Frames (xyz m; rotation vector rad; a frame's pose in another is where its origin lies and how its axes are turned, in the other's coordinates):
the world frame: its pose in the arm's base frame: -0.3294 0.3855 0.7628 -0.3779 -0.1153 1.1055
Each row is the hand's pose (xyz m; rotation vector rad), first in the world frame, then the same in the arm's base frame.
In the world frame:
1: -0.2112 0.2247 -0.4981 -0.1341 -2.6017 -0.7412
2: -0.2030 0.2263 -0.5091 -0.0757 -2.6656 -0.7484
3: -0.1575 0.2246 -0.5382 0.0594 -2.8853 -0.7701
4: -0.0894 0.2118 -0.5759 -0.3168 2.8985 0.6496
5: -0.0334 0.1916 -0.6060 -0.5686 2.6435 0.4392
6: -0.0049 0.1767 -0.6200 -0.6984 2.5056 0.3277
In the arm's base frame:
1: -0.4775 0.1665 0.2400 1.1527 -2.3464 0.1468
2: -0.4721 0.1718 0.2284 1.2407 -2.3554 0.1165
3: -0.4422 0.2045 0.1976 1.4915 -2.4184 -0.0027
4: -0.3902 0.2509 0.1605 1.9234 -2.4420 -0.1323
5: -0.3395 0.2855 0.1343 -2.0894 2.0649 0.1636
6: -0.3102 0.3016 0.1239 -2.1439 1.8398 0.1603

